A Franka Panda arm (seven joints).
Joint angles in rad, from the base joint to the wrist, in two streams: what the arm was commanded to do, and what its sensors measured. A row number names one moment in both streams.
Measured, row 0: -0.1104 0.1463 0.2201 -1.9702 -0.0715 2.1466 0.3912
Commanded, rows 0 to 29: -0.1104 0.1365 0.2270 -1.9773 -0.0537 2.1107 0.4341; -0.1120 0.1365 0.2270 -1.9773 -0.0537 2.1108 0.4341; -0.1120 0.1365 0.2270 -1.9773 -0.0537 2.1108 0.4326; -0.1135 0.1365 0.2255 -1.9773 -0.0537 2.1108 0.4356; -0.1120 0.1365 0.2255 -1.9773 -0.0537 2.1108 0.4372; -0.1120 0.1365 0.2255 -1.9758 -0.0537 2.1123 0.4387; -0.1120 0.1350 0.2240 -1.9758 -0.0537 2.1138 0.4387; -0.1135 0.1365 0.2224 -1.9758 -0.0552 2.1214 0.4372; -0.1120 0.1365 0.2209 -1.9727 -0.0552 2.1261 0.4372; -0.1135 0.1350 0.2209 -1.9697 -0.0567 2.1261 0.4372; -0.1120 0.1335 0.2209 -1.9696 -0.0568 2.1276 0.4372; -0.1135 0.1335 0.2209 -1.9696 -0.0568 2.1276 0.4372; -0.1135 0.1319 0.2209 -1.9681 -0.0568 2.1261 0.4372; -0.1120 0.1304 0.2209 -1.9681 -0.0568 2.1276 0.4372; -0.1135 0.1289 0.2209 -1.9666 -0.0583 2.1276 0.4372; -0.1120 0.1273 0.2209 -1.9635 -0.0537 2.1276 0.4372; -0.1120 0.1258 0.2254 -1.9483 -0.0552 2.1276 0.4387; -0.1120 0.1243 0.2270 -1.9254 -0.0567 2.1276 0.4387; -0.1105 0.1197 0.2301 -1.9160 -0.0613 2.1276 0.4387; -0.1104 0.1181 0.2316 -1.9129 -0.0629 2.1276 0.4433; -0.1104 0.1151 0.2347 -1.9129 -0.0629 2.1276 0.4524; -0.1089 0.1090 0.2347 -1.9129 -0.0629 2.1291 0.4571; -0.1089 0.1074 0.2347 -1.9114 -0.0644 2.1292 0.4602; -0.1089 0.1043 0.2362 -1.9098 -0.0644 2.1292 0.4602; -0.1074 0.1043 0.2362 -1.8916 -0.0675 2.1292 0.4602; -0.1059 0.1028 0.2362 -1.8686 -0.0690 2.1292 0.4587; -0.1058 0.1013 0.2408 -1.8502 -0.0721 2.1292 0.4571; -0.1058 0.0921 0.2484 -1.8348 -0.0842 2.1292 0.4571; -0.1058 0.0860 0.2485 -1.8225 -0.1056 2.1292 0.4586; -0.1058 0.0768 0.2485 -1.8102 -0.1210 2.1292 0.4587
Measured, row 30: -0.1053 0.1065 0.2363 -1.8527 -0.0769 2.1430 0.4416
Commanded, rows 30 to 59: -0.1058 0.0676 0.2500 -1.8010 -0.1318 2.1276 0.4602; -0.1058 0.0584 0.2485 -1.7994 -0.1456 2.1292 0.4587; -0.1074 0.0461 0.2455 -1.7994 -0.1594 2.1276 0.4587; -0.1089 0.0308 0.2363 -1.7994 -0.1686 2.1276 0.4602; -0.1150 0.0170 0.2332 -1.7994 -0.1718 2.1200 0.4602; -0.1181 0.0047 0.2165 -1.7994 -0.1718 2.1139 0.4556; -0.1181 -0.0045 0.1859 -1.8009 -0.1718 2.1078 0.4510; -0.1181 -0.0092 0.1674 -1.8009 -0.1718 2.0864 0.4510; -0.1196 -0.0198 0.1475 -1.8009 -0.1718 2.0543 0.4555; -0.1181 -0.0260 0.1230 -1.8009 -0.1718 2.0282 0.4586; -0.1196 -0.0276 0.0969 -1.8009 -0.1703 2.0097 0.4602; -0.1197 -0.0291 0.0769 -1.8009 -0.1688 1.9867 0.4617; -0.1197 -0.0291 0.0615 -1.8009 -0.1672 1.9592 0.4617; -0.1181 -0.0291 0.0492 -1.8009 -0.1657 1.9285 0.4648; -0.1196 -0.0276 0.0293 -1.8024 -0.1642 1.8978 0.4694; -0.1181 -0.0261 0.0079 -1.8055 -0.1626 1.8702 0.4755; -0.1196 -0.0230 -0.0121 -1.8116 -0.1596 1.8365 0.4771; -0.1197 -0.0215 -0.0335 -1.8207 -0.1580 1.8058 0.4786; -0.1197 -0.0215 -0.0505 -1.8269 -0.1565 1.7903 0.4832; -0.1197 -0.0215 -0.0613 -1.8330 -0.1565 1.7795 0.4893; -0.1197 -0.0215 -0.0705 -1.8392 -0.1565 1.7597 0.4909; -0.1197 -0.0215 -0.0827 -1.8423 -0.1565 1.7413 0.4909; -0.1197 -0.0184 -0.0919 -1.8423 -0.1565 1.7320 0.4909; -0.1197 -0.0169 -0.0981 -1.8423 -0.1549 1.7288 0.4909; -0.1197 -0.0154 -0.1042 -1.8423 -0.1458 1.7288 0.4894; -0.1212 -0.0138 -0.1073 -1.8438 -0.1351 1.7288 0.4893; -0.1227 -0.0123 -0.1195 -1.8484 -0.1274 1.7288 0.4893; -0.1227 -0.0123 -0.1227 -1.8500 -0.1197 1.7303 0.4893; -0.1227 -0.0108 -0.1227 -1.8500 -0.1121 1.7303 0.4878; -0.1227 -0.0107 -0.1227 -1.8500 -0.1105 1.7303 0.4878
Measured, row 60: -0.1245 -0.0087 -0.1189 -1.8506 -0.1319 1.7471 0.4693
